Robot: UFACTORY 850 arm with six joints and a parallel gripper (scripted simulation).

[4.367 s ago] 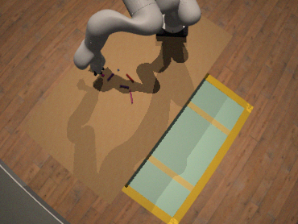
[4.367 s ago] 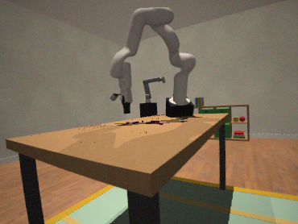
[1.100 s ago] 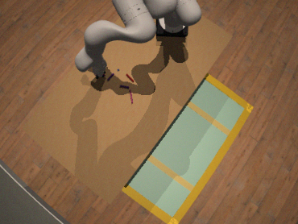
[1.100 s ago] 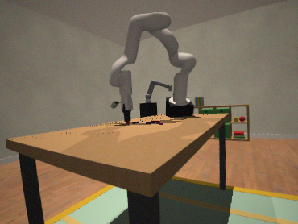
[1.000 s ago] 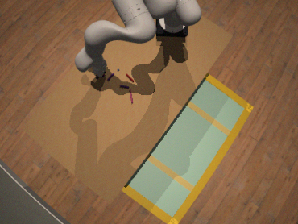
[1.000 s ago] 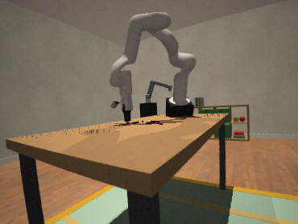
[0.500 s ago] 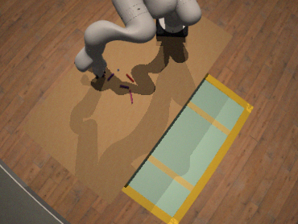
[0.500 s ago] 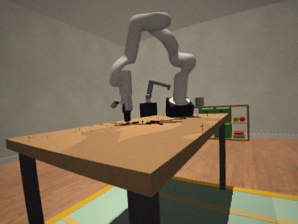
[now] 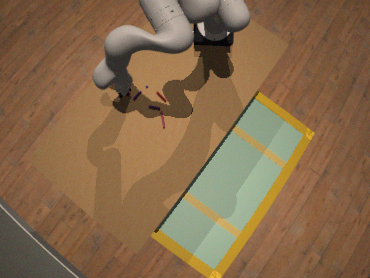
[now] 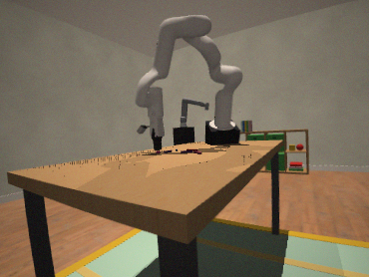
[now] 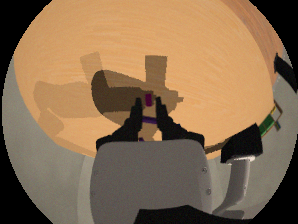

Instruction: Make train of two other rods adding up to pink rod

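Right now my hand is 30 mm above the magenta rod. The rest, counted from my hand: red rod 140 mm to the left, 120 mm behind, 30 mm below; then tiny blue rod 100 mm behind, 40 mm to the left, 30 mm below; then pink rod 240 mm to the left, 50 mm behind, 30 mm below.
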